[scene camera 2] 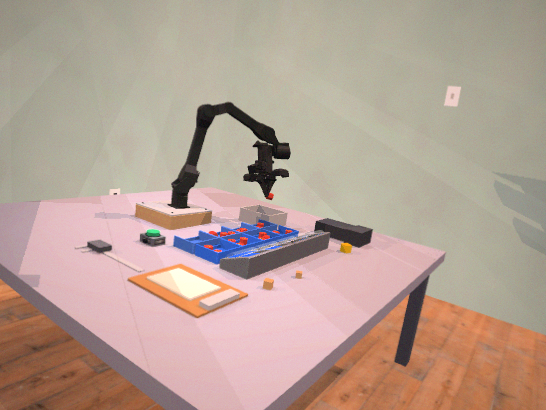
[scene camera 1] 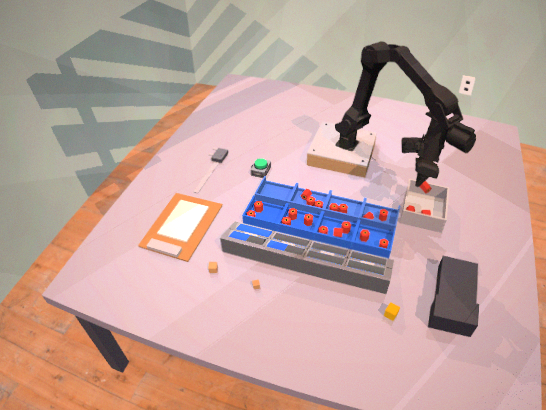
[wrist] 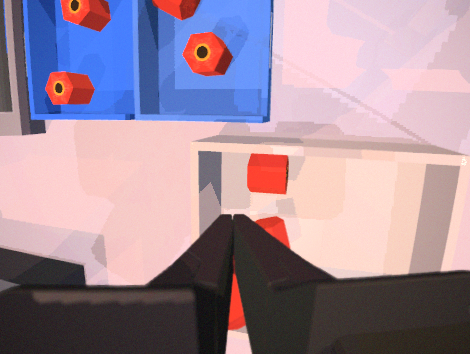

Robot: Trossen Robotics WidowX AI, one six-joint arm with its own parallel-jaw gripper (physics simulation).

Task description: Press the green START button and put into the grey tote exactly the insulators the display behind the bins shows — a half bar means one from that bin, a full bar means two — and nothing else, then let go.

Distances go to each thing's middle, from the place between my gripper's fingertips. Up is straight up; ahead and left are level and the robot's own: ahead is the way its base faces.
Now: hand 9 cm above the grey tote [scene camera 1: 436, 200], 4 cm to the right of it and 4 cm past it. The rest, counted from my hand: dark box [scene camera 1: 454, 309] 25 cm ahead, 20 cm to the left, 9 cm below.
